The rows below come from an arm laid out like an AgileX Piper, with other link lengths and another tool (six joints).
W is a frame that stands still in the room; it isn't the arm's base.
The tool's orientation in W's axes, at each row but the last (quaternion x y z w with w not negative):
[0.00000 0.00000 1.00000 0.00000]
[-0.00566 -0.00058 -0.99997 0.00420]
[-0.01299 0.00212 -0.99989 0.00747]
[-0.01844 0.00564 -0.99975 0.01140]
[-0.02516 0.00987 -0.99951 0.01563]
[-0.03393 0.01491 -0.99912 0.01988]
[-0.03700 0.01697 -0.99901 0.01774]
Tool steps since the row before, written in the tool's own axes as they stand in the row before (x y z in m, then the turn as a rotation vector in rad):
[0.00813 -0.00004 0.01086 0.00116 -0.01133 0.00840]
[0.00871 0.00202 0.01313 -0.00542 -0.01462 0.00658]
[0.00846 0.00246 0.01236 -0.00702 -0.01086 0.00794]
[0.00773 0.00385 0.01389 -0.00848 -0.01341 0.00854]
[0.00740 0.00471 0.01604 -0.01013 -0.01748 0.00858]
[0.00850 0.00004 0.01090 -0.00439 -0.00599 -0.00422]
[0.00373 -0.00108 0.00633 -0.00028 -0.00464 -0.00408]
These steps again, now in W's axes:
[-0.00813 0.00004 0.01086 -0.00116 0.01133 0.00840]
[-0.00854 -0.00208 0.01323 0.00537 0.01467 0.00650]
[-0.00810 -0.00264 0.01256 0.00706 0.01093 0.00780]
[-0.00712 -0.00418 0.01412 0.00849 0.01351 0.00838]
[-0.00643 -0.00525 0.01629 0.01001 0.01763 0.00842]
[-0.00773 -0.00070 0.01144 0.00386 0.00628 -0.00432]
[-0.00328 0.00074 0.00662 -0.00018 0.00478 -0.00392]

